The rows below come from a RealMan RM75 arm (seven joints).
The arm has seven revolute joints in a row. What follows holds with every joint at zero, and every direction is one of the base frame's. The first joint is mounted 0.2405 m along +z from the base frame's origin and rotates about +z. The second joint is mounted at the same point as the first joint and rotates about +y. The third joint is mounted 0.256 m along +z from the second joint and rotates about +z. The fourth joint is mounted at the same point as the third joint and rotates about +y. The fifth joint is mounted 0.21 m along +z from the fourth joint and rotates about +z. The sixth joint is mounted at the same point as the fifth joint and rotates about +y. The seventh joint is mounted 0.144 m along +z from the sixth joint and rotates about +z. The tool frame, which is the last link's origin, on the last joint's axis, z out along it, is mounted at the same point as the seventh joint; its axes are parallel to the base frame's.
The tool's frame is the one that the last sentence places.
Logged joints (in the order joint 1, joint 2, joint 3, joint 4, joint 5, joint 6, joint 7), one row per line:
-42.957 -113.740 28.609 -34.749 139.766 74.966 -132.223
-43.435 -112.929 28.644 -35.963 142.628 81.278 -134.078
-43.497 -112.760 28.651 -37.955 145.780 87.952 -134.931
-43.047 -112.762 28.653 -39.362 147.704 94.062 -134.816
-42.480 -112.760 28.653 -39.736 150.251 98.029 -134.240
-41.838 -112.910 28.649 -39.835 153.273 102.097 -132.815
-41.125 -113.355 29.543 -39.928 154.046 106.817 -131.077
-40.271 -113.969 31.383 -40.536 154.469 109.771 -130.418
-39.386 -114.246 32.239 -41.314 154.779 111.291 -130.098
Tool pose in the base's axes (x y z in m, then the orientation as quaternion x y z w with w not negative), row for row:
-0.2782 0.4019 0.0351 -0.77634 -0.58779 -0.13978 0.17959
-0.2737 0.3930 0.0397 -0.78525 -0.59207 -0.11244 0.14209
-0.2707 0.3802 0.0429 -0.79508 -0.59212 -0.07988 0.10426
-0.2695 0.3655 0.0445 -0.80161 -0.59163 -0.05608 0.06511
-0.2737 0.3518 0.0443 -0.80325 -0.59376 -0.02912 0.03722
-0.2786 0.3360 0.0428 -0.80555 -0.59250 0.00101 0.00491
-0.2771 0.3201 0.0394 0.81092 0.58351 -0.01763 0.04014
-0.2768 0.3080 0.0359 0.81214 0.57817 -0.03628 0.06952
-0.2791 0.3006 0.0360 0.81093 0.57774 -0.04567 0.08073
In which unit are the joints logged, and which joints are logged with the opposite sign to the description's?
The joints are logged in degrees. Opposite sign: joint 4.
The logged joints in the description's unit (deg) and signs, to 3 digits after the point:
-42.957 -113.740 28.609 34.749 139.766 74.966 -132.223
-43.435 -112.929 28.644 35.963 142.628 81.278 -134.078
-43.497 -112.760 28.651 37.955 145.780 87.952 -134.931
-43.047 -112.762 28.653 39.362 147.704 94.062 -134.816
-42.480 -112.760 28.653 39.736 150.251 98.029 -134.240
-41.838 -112.910 28.649 39.835 153.273 102.097 -132.815
-41.125 -113.355 29.543 39.928 154.046 106.817 -131.077
-40.271 -113.969 31.383 40.536 154.469 109.771 -130.418
-39.386 -114.246 32.239 41.314 154.779 111.291 -130.098

